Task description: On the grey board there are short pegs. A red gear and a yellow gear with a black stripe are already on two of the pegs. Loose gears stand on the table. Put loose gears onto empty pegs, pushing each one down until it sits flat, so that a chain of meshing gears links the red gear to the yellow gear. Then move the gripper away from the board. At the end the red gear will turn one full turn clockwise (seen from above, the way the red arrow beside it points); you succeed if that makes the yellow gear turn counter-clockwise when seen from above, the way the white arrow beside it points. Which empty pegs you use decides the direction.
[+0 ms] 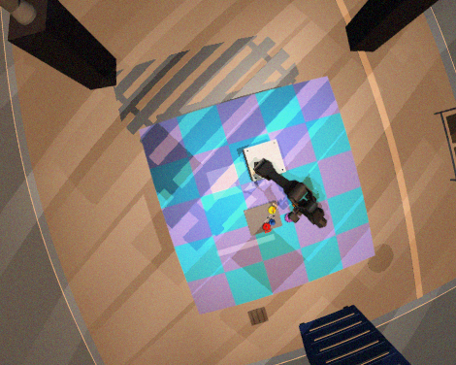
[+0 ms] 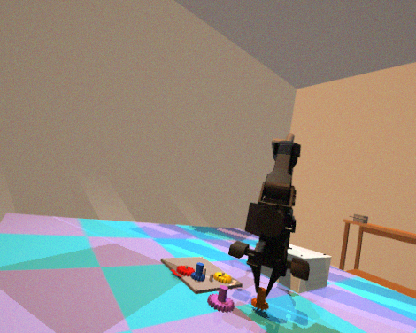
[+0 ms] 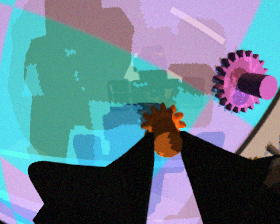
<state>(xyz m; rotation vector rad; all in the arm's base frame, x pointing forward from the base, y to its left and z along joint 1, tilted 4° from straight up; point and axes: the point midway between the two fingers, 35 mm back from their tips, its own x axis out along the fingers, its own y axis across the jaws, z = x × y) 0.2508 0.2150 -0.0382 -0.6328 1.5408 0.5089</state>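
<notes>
Right now my gripper tip is 160 mm to the left of the blue gear, 100 mm short of it and 20 mm above it. From my gripper tip the other things lie so: red gear 190 mm to the right, 120 mm ahead, 30 mm below; then orange gear 10 mm below; then yellow gear 150 mm to the right, 30 mm below, 20 mm ahead.
</notes>
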